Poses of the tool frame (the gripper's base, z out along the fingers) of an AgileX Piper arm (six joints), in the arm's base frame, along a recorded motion.
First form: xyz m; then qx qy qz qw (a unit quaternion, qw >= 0).
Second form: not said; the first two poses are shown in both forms.
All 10 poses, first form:
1: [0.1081 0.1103 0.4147 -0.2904 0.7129 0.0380 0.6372]
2: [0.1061 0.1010 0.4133 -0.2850 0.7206 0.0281 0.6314]
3: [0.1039 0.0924 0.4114 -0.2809 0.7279 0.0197 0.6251]
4: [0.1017 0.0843 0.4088 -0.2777 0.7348 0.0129 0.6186]
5: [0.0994 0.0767 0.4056 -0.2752 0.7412 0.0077 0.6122]
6: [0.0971 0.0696 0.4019 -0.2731 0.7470 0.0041 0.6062]
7: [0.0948 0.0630 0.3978 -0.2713 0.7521 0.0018 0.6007]
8: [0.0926 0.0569 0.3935 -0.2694 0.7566 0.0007 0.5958]
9: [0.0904 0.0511 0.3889 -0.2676 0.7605 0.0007 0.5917]
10: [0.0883 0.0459 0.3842 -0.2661 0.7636 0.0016 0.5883]
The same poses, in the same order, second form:
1: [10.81 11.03 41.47 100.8 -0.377 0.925 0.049]
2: [10.61 10.10 41.33 101.7 -0.368 0.929 0.036]
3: [10.39 9.24 41.14 102.6 -0.360 0.933 0.025]
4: [10.17 8.43 40.88 103.6 -0.353 0.935 0.016]
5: [9.94 7.67 40.56 104.5 -0.348 0.937 0.010]
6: [9.71 6.96 40.19 105.4 -0.343 0.939 0.005]
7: [9.48 6.30 39.78 106.2 -0.339 0.941 0.002]
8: [9.26 5.69 39.35 106.9 -0.335 0.942 0.001]
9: [9.04 5.11 38.89 107.4 -0.332 0.943 0.001]
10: [8.83 4.59 38.42 107.9 -0.329 0.944 0.002]
